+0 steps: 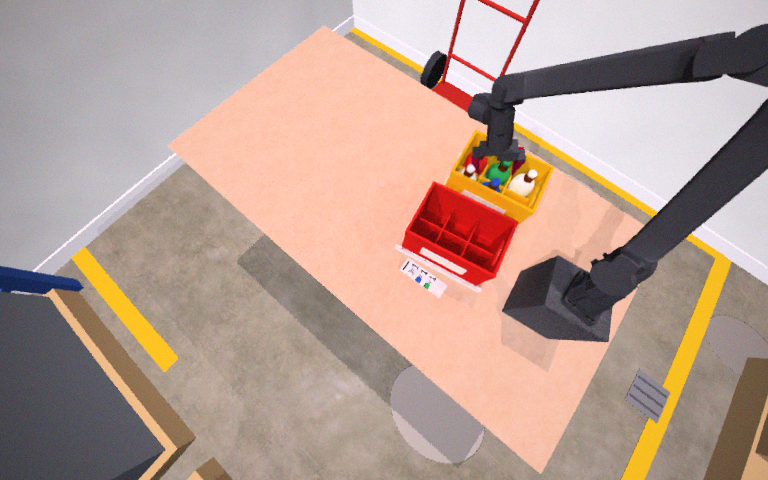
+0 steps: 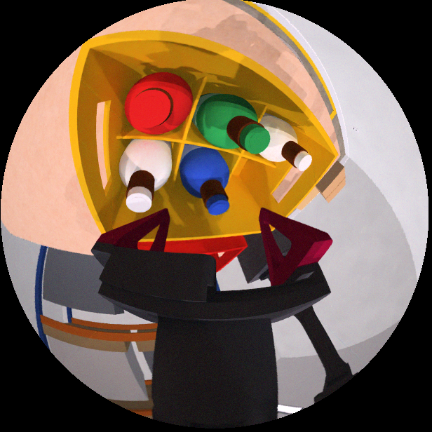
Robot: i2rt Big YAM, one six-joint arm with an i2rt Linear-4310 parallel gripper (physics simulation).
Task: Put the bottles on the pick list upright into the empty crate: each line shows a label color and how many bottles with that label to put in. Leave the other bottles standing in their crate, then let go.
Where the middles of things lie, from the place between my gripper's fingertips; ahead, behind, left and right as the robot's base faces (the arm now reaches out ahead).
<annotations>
My hand is 9 cm above the blue bottle (image 2: 204, 173), 2 cm past it and 1 cm to the right of it. From my hand the other things lie so: red bottle (image 2: 159, 102): 9 cm below, 9 cm ahead, 6 cm to the right; then green bottle (image 2: 228, 121): 9 cm below, 8 cm to the right; then pick list (image 1: 410, 268): 35 cm to the left, 18 cm below, 6 cm behind.
</annotations>
